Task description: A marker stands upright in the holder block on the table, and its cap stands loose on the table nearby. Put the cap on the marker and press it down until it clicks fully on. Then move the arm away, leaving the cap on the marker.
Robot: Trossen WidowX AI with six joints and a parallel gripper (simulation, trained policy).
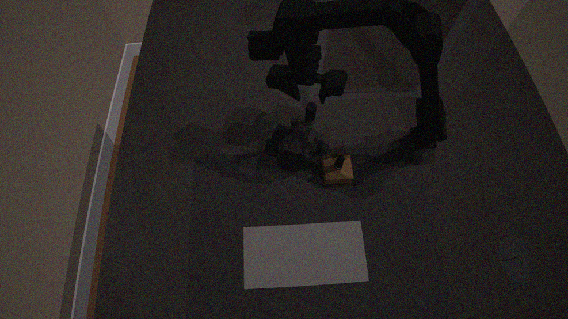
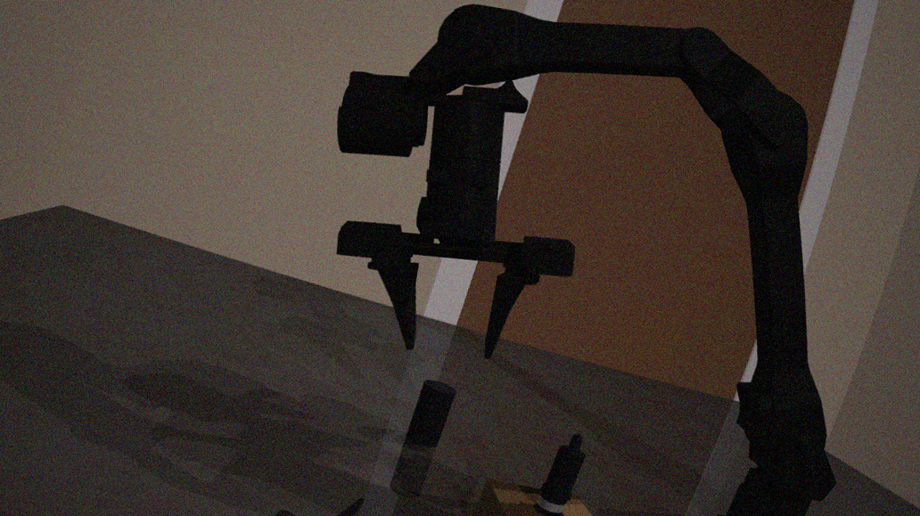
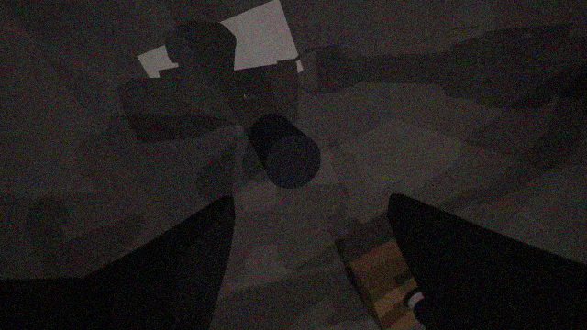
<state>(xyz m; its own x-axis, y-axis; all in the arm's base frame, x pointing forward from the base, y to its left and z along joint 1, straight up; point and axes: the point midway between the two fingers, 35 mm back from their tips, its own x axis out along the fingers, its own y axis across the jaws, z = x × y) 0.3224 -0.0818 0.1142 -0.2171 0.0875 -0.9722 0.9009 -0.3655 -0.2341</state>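
Now: gripper tip 1 cm to the left of the dark cap and 6 cm above it. From my gripper tip the other things lie so: tan holder block 6 cm behind, 16 cm to the left, 6 cm below.
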